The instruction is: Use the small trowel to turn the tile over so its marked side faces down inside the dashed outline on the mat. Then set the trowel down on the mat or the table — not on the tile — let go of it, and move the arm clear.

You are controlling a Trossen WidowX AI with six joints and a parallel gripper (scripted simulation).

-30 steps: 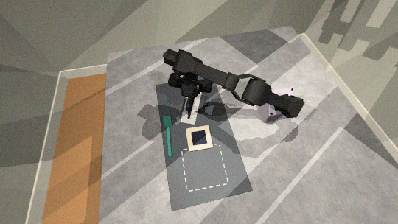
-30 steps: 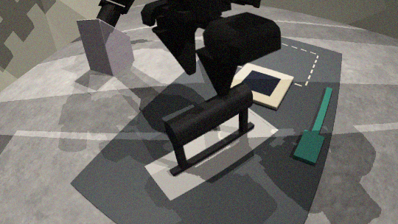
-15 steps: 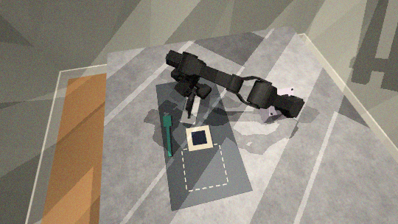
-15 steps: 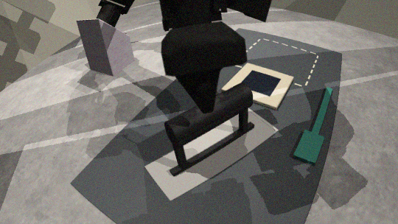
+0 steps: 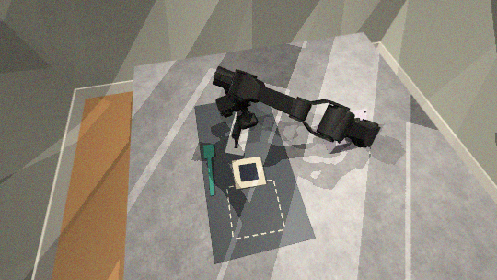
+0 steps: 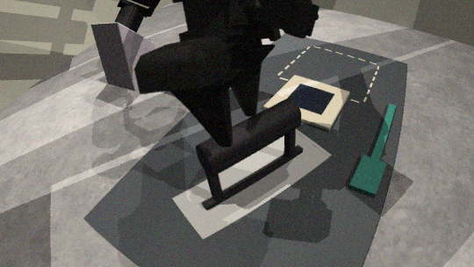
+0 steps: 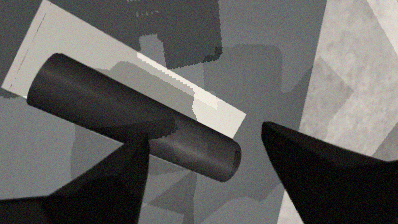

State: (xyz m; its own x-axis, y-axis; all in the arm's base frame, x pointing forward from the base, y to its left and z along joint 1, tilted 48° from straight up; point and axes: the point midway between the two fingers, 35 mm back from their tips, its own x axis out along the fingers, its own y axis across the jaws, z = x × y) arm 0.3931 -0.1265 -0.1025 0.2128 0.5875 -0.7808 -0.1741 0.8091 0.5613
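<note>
My gripper tip is 210 mm to the right of the cream tile and 100 mm above it. From my gripper tip the other things lie so: teal trowel 140 mm ahead, 140 mm to the left, 100 mm below.
</note>
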